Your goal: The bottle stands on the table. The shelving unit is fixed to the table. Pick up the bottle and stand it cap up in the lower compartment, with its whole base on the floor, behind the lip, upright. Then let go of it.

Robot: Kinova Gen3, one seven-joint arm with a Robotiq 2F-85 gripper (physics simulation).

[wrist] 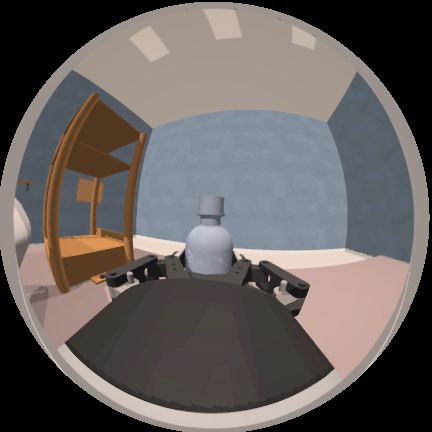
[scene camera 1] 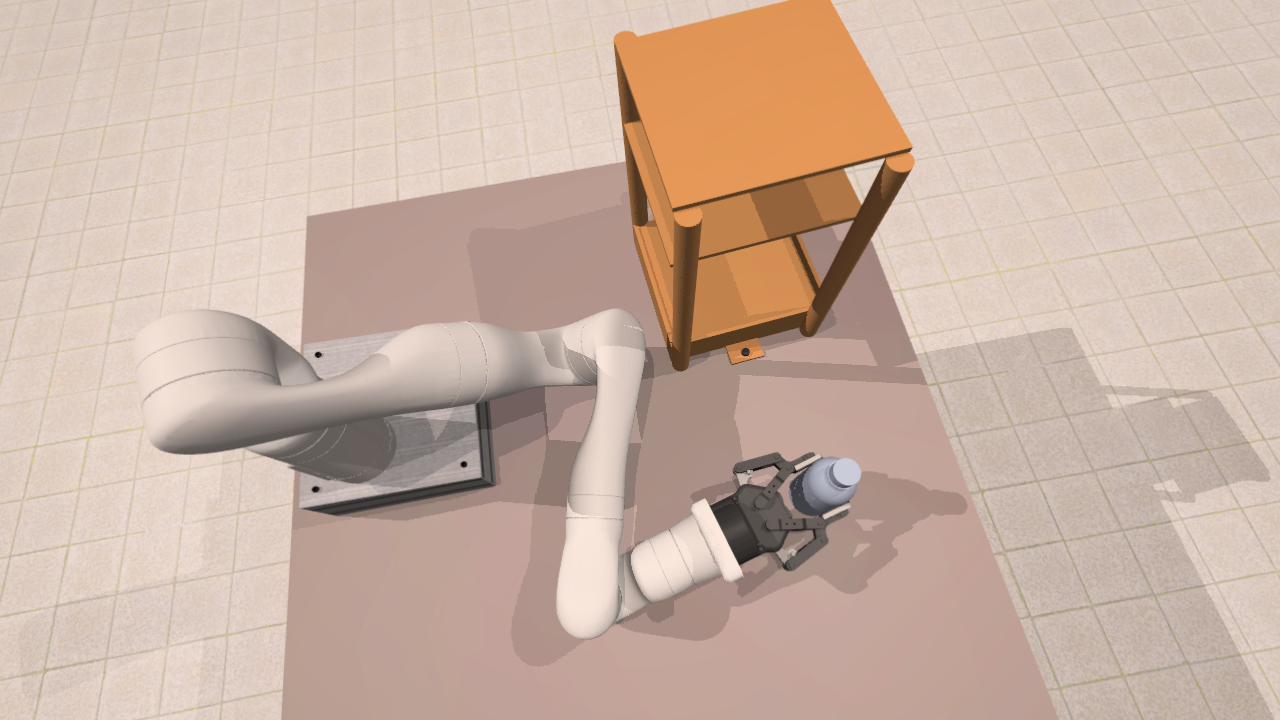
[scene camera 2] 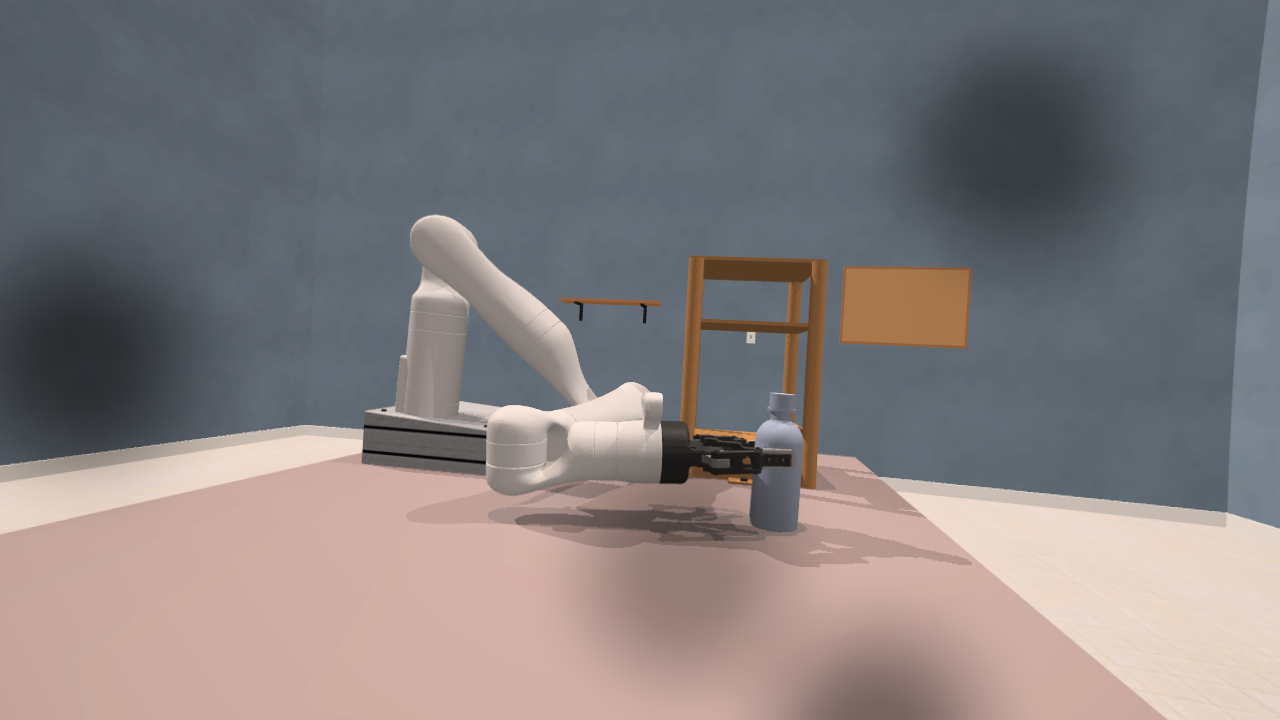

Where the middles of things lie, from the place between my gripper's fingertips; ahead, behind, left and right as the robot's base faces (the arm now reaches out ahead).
Right now my hand is 10 mm past the blue-grey bottle (scene camera 2: 775, 493) and 10 mm above it. Also, from my hand: orange shelving unit (scene camera 1: 737, 129): 20 mm behind, 340 mm to the left, 100 mm above.
